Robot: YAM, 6 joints.
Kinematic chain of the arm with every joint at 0, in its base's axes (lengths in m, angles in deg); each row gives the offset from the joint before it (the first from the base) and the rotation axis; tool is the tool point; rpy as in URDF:
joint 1: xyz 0 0 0.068 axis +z
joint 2: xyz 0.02 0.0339 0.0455 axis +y
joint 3: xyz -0.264 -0.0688 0 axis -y
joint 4: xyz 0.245 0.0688 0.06 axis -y
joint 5: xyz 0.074 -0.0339 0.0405 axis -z
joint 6: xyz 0.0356 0 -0.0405 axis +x
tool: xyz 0 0 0 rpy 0 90 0
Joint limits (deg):
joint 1: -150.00..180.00
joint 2: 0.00..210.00
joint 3: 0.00..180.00
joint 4: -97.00..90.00
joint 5: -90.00..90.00
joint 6: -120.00..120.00
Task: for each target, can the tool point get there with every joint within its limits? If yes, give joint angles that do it. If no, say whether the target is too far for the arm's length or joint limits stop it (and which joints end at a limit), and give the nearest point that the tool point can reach.
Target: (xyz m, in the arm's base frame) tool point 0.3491 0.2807 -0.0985
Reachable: yes | joints 37.57 177.04 132.13 -73.62 -15.68 -18.35
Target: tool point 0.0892 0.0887 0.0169
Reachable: yes | joints 30.88 133.99 31.30 -55.53 -58.44 -71.97
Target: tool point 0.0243 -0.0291 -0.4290
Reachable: no: joint limits stop it (at a limit: joint 2) | nearest point 0.0534 -0.0640 -0.3404 | short by 0.100 m
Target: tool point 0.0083 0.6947 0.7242
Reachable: no: too far | nearest point 0.0058 0.4840 0.5335 | short by 0.284 m
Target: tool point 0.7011 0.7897 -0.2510
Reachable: no: too far | nearest point 0.4052 0.4564 -0.0942 | short by 0.472 m
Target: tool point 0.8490 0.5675 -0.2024
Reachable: no: too far | nearest point 0.5128 0.3428 -0.0748 | short by 0.424 m
